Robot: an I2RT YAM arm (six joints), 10 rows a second.
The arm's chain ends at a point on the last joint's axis. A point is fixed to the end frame.
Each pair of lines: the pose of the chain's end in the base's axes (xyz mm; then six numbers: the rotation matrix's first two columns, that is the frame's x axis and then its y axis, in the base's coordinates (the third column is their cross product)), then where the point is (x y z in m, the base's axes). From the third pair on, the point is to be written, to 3 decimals.
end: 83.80 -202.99 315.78 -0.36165 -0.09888 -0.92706 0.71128 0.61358 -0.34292
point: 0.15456 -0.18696 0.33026
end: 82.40 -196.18 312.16 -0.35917 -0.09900 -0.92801 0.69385 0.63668 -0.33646
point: 0.15270 -0.17835 0.32680
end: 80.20 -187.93 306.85 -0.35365 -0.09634 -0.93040 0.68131 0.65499 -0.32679
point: 0.150 -0.169 0.322
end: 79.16 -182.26 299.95 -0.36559 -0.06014 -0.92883 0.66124 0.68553 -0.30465
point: 0.149 -0.162 0.315
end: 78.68 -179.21 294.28 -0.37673 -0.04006 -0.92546 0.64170 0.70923 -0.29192
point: 0.148 -0.158 0.309
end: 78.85 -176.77 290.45 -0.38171 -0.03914 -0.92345 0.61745 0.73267 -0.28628
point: 0.148 -0.154 0.305
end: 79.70 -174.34 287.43 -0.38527 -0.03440 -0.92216 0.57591 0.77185 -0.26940
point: 0.147 -0.148 0.302
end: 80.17 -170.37 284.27 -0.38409 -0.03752 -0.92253 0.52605 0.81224 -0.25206
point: 0.146 -0.140 0.300
